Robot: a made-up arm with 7 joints.
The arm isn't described. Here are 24 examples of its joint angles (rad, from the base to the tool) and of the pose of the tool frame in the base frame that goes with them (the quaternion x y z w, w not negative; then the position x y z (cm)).
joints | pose
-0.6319 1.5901 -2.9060 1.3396 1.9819 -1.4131 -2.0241 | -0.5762 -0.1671 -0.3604 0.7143 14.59 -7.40 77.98
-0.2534 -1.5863 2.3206 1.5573 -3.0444 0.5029 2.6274 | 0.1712 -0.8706 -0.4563 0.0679 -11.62 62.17 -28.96
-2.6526 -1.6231 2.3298 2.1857 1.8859 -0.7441 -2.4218 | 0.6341 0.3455 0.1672 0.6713 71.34 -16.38 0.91
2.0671 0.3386 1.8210 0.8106 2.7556 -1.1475 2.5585 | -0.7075 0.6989 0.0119 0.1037 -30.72 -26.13 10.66
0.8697 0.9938 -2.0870 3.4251 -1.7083 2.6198 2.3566 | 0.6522 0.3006 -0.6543 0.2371 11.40 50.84 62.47
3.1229 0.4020 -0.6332 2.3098 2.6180 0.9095 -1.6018 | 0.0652 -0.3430 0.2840 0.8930 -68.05 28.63 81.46
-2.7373 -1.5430 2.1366 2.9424 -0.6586 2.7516 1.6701 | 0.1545 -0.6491 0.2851 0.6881 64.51 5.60 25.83
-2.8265 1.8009 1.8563 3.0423 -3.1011 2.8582 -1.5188 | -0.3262 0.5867 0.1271 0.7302 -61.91 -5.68 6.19
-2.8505 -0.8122 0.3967 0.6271 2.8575 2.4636 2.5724 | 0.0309 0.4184 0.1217 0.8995 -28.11 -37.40 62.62
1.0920 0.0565 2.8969 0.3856 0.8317 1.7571 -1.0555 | -0.4829 0.5650 -0.4209 0.5201 -12.48 -33.35 -8.79
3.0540 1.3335 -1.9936 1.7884 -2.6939 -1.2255 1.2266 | -0.1314 0.8060 0.2720 0.5091 -16.72 54.06 45.97
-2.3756 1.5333 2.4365 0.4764 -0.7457 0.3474 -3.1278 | -0.1529 0.6998 0.1619 0.6787 48.43 1.99 67.72
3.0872 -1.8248 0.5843 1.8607 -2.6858 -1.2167 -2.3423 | 0.2147 -0.4938 0.2894 0.7914 36.23 -38.12 57.00
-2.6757 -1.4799 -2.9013 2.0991 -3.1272 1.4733 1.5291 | 0.3422 0.3760 0.7572 0.4100 64.77 46.03 -17.76
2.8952 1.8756 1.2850 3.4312 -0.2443 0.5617 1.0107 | -0.7597 -0.3996 0.4517 0.2429 -73.66 43.13 7.27
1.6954 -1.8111 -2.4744 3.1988 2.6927 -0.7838 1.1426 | 0.9323 0.1951 0.0423 0.3015 8.45 -68.59 -4.93
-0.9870 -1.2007 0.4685 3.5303 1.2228 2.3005 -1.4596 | 0.0156 0.7338 0.0316 0.6784 -30.73 61.70 27.90
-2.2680 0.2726 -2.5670 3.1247 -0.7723 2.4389 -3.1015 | -0.2700 0.8453 0.1796 0.4248 1.80 -5.81 94.87
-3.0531 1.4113 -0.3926 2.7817 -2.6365 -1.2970 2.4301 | 0.3127 -0.9470 0.0319 0.0667 -64.32 -3.06 6.98
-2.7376 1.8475 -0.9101 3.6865 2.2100 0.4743 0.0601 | -0.0388 -0.7193 0.6756 0.1571 -61.86 -55.92 28.42
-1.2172 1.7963 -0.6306 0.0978 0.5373 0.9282 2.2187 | -0.5256 -0.1448 -0.5941 0.5915 -28.54 44.99 17.08
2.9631 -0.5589 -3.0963 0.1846 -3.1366 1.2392 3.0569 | 0.9073 -0.0319 0.4176 0.0380 13.15 -0.49 -33.07
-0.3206 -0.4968 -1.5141 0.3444 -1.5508 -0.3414 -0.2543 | 0.8968 -0.0250 0.3414 0.2804 18.15 -47.49 3.62
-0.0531 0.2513 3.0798 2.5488 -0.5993 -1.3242 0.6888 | 0.3704 0.3307 0.0460 0.8668 5.52 -9.20 97.04
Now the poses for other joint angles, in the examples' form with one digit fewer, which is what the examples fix.
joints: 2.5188 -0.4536 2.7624 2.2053 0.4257 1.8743 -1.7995
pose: -0.885 -0.446 -0.113 0.073 50.7 -54.5 46.5
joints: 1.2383 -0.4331 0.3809 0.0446 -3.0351 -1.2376 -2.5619
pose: 0.839 0.388 -0.149 0.350 1.4 14.3 2.8
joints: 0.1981 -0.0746 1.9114 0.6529 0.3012 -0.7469 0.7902
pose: -0.681 -0.367 -0.112 0.623 -28.0 58.4 18.1
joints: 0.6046 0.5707 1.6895 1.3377 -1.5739 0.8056 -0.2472
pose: -0.001 -0.859 -0.510 0.035 -42.9 66.4 41.5
